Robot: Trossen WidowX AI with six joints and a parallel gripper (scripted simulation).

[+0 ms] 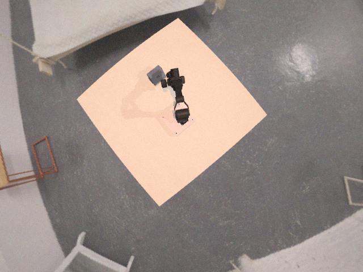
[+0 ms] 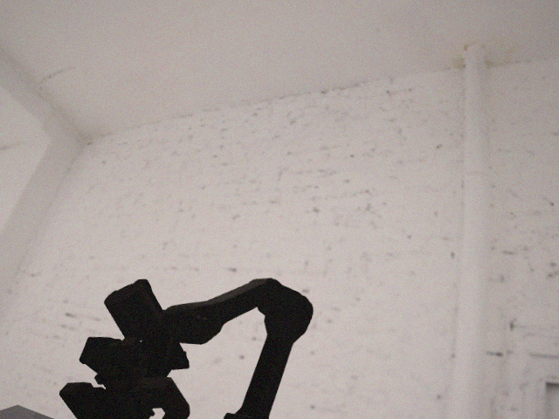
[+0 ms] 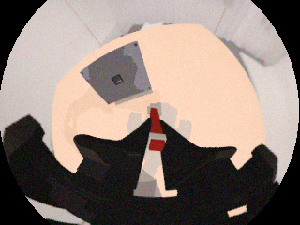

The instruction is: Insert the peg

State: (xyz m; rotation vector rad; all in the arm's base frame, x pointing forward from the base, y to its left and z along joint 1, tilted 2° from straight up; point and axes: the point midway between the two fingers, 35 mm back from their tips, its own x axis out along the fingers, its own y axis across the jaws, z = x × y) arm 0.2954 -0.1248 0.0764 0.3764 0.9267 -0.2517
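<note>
My gripper tip is 13 cm short of the grey sloped panel, 6 cm to the right of it and 3 cm above it. Round my gripper tip: red peg (1 cm behind, 1 cm above).
</note>
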